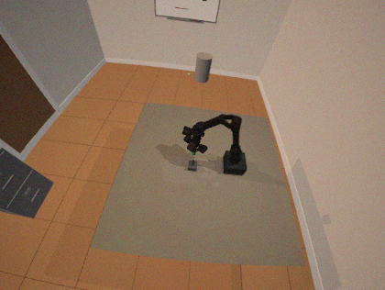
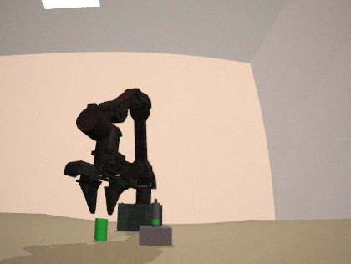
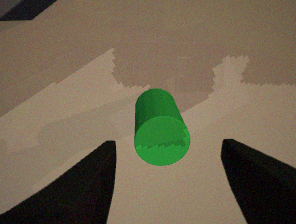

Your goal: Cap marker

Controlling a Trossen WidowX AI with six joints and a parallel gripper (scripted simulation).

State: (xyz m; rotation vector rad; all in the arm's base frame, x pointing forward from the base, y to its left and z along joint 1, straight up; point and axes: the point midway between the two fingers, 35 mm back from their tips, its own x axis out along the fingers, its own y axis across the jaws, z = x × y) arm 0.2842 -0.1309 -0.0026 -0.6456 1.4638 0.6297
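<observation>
My gripper tip is now 30 mm above the green cap. Also, from my gripper tip: grey holder block: 120 mm to the left, 40 mm below, 20 mm ahead.
</observation>
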